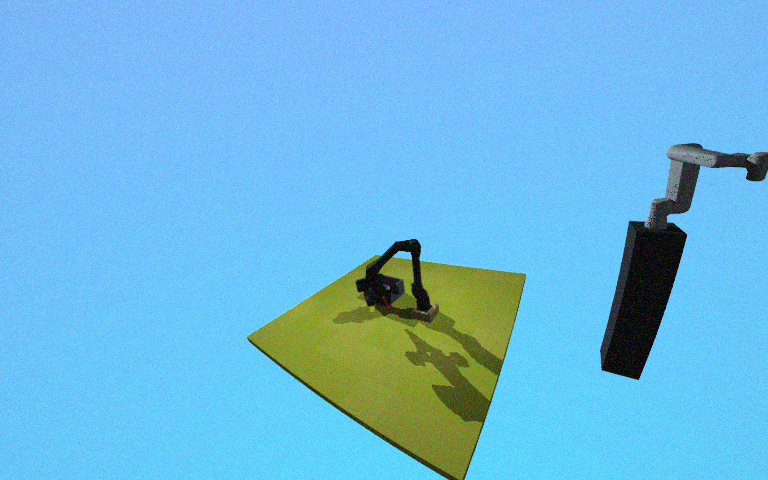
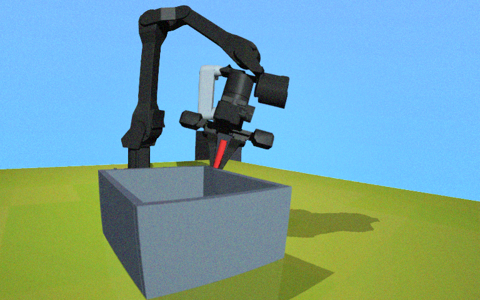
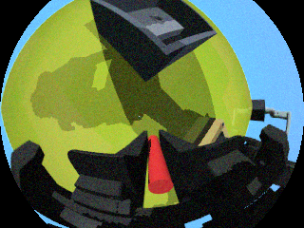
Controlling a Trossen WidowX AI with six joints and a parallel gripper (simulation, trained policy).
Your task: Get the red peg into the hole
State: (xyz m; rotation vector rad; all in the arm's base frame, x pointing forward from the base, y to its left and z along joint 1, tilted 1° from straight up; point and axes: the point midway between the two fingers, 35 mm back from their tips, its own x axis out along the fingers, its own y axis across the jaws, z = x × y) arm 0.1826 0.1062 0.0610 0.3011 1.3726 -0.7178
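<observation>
My gripper tip is 16 cm to the left of the grey box, 15 cm short of it and 5 cm above it. From my gripper tip the other things lie so: red peg 2 cm above, 1 cm to the left, 1 cm behind.
</observation>
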